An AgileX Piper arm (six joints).
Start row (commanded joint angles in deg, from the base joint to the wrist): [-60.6, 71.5, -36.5, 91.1, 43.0, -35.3]
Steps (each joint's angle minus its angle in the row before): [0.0, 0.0, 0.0, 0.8, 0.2, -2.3]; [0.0, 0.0, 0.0, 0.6, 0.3, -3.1]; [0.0, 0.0, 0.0, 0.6, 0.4, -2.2]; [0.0, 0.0, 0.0, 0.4, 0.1, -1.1]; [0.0, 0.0, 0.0, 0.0, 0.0, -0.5]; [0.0, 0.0, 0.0, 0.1, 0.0, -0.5]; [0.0, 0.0, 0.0, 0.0, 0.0, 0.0]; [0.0, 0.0, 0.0, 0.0, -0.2, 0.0]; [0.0, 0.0, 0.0, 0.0, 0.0, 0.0]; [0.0, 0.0, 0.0, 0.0, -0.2, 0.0]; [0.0, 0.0, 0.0, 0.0, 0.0, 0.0]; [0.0, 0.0, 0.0, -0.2, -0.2, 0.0]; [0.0, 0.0, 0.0, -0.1, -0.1, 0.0]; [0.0, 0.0, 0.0, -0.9, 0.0, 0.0]
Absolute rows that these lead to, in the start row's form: [-60.6, 71.5, -36.5, 91.9, 43.2, -37.6]; [-60.6, 71.5, -36.5, 92.5, 43.5, -40.7]; [-60.6, 71.5, -36.5, 93.1, 43.9, -42.9]; [-60.6, 71.5, -36.5, 93.5, 44.0, -44.0]; [-60.6, 71.5, -36.5, 93.5, 44.0, -44.5]; [-60.6, 71.5, -36.5, 93.6, 44.0, -45.0]; [-60.6, 71.5, -36.5, 93.6, 44.0, -45.0]; [-60.6, 71.5, -36.5, 93.6, 43.8, -45.0]; [-60.6, 71.5, -36.5, 93.6, 43.8, -45.0]; [-60.6, 71.5, -36.5, 93.6, 43.6, -45.0]; [-60.6, 71.5, -36.5, 93.6, 43.6, -45.0]; [-60.6, 71.5, -36.5, 93.4, 43.4, -45.0]; [-60.6, 71.5, -36.5, 93.3, 43.3, -45.0]; [-60.6, 71.5, -36.5, 92.4, 43.3, -45.0]
